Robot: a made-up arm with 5 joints.
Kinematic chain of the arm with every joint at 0, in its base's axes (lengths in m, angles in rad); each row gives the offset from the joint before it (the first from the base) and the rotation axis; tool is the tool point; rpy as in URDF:
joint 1: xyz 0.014 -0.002 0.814 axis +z
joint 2: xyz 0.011 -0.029 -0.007 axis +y
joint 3: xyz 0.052 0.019 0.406 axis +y
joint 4: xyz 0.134 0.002 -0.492 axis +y
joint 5: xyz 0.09 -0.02 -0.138 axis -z
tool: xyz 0.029 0.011 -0.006 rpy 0 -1.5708 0
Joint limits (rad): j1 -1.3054..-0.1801 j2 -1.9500..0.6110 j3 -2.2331..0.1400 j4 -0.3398..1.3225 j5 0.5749..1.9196
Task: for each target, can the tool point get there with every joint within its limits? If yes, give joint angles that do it. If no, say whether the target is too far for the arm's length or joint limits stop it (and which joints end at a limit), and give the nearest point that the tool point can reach.
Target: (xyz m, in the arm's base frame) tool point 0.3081 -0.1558 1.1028
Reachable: yes | joints -0.3045 -1.1334 -0.4149 0.8340 1.7517
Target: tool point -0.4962 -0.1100 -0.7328
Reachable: no: too far | nearest point 0.0151 -0.1768 0.4249 | short by 1.267 m
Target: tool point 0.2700 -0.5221 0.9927
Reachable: yes | joints -1.0207 -0.2657 -0.8696 1.0445 1.3370
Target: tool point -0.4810 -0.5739 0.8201
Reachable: no: joint limits stop it (at a limit: joint 1, joint 5) | nearest point 0.0678 -0.4247 0.8201 | short by 0.569 m
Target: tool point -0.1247 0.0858 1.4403
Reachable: yes | joints -0.8987 -1.7270 -0.7921 0.3884 1.3475
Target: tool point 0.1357 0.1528 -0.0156
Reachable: no: joint limits stop it (at a limit: joint 1, joint 2, joint 5) | nearest point 0.1728 -0.0660 0.4223 | short by 0.491 m
